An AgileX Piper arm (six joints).
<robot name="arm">
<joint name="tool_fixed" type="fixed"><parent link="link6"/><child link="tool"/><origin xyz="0 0 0" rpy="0 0 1.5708"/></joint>
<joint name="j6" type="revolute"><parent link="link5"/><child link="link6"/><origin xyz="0.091 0 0" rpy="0 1.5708 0"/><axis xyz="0 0 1"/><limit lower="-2.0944" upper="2.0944"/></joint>
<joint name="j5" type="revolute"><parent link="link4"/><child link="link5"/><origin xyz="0 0 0" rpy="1.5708 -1.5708 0"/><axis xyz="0 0 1"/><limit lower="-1.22" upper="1.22"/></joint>
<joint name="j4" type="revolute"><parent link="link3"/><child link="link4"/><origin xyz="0.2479 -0.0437 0" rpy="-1.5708 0 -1.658"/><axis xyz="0 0 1"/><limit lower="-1.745" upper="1.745"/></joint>
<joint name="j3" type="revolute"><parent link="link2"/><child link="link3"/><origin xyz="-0.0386 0.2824 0" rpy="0 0 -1.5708"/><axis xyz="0 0 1"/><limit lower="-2.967" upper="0"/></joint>
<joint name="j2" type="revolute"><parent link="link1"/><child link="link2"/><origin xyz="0 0 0" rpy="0 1.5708 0"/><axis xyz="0 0 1"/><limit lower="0" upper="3.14"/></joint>
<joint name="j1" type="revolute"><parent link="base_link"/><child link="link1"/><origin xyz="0 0 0.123" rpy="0 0 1.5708"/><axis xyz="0 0 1"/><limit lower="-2.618" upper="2.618"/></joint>
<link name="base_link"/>
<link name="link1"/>
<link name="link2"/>
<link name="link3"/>
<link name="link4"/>
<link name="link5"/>
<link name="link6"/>
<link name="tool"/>
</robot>
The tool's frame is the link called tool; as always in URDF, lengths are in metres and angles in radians.
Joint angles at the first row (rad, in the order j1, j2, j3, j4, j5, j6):
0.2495, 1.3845, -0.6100, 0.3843, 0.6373, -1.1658
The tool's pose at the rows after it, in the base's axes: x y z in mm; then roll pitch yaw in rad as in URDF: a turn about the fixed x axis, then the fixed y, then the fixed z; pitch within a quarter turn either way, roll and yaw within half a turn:
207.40 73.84 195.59 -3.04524 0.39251 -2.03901
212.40 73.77 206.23 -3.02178 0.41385 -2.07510
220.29 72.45 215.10 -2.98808 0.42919 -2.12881
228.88 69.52 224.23 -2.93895 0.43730 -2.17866
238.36 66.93 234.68 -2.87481 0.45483 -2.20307
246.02 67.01 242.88 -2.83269 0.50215 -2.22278
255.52 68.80 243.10 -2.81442 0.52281 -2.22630
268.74 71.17 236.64 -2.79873 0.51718 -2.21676
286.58 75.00 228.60 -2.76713 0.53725 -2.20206
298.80 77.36 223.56 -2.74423 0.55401 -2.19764
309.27 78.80 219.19 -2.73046 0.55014 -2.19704
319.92 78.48 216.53 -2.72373 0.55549 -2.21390
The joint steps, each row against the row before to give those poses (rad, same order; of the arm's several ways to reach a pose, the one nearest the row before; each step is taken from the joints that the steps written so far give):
0.0000, -0.0453, -0.0239, -0.0059, 0.0127, 0.0640
0.0000, -0.0149, -0.0310, -0.0260, 0.0015, 0.0658
0.0000, -0.0020, -0.0336, -0.0546, -0.0175, 0.1013
0.0000, 0.0000, -0.0354, -0.0894, -0.0193, 0.1237
0.0000, 0.0018, -0.0384, -0.0897, -0.0240, 0.1029
0.0000, 0.0020, -0.0244, -0.0303, -0.0413, 0.0569
0.0000, 0.0294, -0.0214, -0.0084, -0.0349, 0.0163
0.0000, 0.0564, -0.0245, -0.0175, -0.0362, 0.0047
0.0000, 0.0703, -0.0289, -0.0087, -0.0743, 0.0019
0.0000, 0.0465, -0.0223, -0.0159, -0.0501, 0.0172
0.0000, 0.0418, -0.0272, -0.0379, -0.0192, 0.0336
-0.0063, 0.0372, -0.0306, -0.0307, -0.0142, 0.0394

